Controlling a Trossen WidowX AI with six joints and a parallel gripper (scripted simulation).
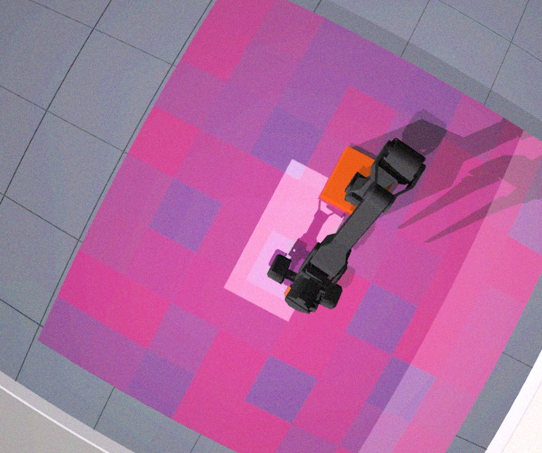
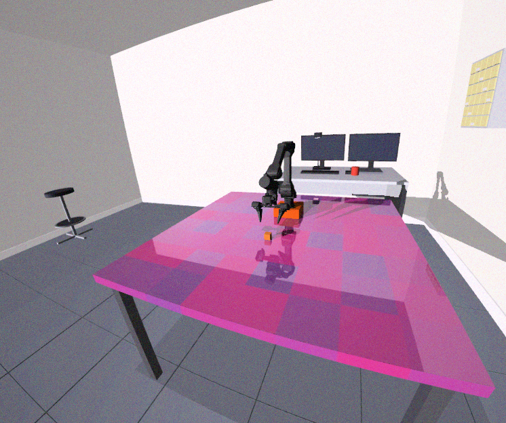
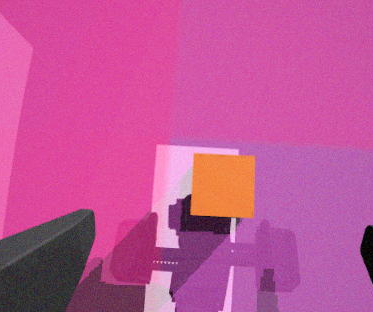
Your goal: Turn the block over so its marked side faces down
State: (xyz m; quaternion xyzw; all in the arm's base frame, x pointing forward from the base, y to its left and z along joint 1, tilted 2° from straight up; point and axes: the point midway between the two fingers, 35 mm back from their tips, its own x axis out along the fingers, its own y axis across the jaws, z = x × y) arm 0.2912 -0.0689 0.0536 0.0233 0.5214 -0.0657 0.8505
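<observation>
Right now my gripper tip is 60 mm above the block and 10 mm short of it.
</observation>
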